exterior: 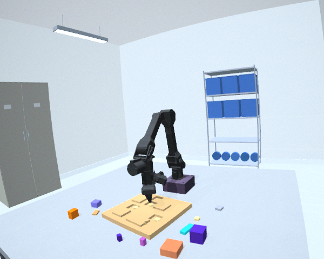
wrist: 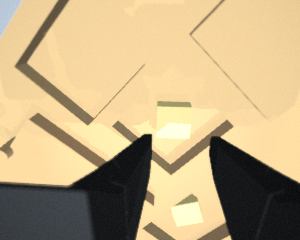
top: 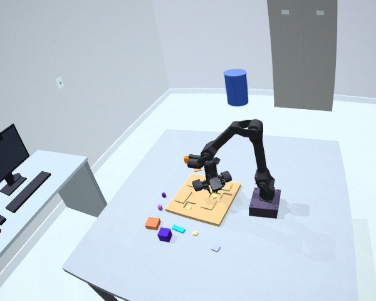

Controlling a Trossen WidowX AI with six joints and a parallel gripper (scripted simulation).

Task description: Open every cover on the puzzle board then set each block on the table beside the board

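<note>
Right now my gripper tip is 50 mm short of the puzzle board, 20 mm above it and 10 mm to the right of it. From my gripper tip the other things lie so: purple block 260 mm ahead, 90 mm to the left, 30 mm below; magenta block 220 mm ahead, 180 mm to the left, 30 mm below; cyan bar 250 mm to the left, 60 mm ahead, 30 mm below.
</note>
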